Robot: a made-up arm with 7 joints.
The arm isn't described. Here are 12 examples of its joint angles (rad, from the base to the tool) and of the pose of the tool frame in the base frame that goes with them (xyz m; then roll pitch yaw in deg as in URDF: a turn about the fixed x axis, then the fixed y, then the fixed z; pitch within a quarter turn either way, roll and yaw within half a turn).
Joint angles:
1: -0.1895 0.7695 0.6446 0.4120 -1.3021 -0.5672 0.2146
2: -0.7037 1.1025 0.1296 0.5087 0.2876 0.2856 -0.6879
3: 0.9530 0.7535 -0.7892 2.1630 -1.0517 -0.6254 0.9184
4: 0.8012 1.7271 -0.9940 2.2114 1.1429 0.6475 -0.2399
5: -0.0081 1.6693 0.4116 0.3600 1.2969 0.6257 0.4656
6: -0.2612 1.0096 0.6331 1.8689 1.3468 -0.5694 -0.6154
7: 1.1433 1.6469 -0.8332 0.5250 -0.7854 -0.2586 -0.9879
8: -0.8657 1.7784 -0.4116 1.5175 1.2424 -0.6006 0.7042
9: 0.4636 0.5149 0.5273 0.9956 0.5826 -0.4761 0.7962
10: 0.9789 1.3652 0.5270 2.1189 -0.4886 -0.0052 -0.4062
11: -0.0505 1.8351 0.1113 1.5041 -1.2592 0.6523 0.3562
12: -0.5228 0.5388 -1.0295 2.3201 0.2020 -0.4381 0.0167
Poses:
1: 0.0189 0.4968 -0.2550 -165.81 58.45 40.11
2: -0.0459 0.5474 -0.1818 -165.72 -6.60 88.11
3: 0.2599 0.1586 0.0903 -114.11 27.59 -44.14
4: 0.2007 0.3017 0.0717 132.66 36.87 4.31
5: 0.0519 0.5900 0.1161 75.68 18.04 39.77
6: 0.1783 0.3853 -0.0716 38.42 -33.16 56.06
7: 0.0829 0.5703 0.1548 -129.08 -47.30 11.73
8: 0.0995 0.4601 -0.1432 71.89 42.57 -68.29
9: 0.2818 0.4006 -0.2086 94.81 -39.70 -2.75
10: 0.0357 0.3040 0.2190 -39.08 -50.50 -128.82
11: 0.2402 0.3538 0.1108 -110.52 -37.15 30.30
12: 0.0018 0.0802 -0.2406 64.79 -25.60 -53.10
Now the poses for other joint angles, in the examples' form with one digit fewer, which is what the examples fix.
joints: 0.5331 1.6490 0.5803 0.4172 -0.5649 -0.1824 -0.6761
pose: 0.014 0.570 0.166 131.6 -62.2 103.0
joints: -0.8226 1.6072 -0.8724 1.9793 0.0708 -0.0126 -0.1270
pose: 0.016 0.328 -0.186 85.0 68.0 -89.5
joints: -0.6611 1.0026 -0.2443 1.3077 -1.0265 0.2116 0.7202
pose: 0.049 0.357 -0.266 -70.9 59.2 97.3
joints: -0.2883 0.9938 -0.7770 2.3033 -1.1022 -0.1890 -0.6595
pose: 0.100 0.178 -0.158 172.7 -25.9 -66.5
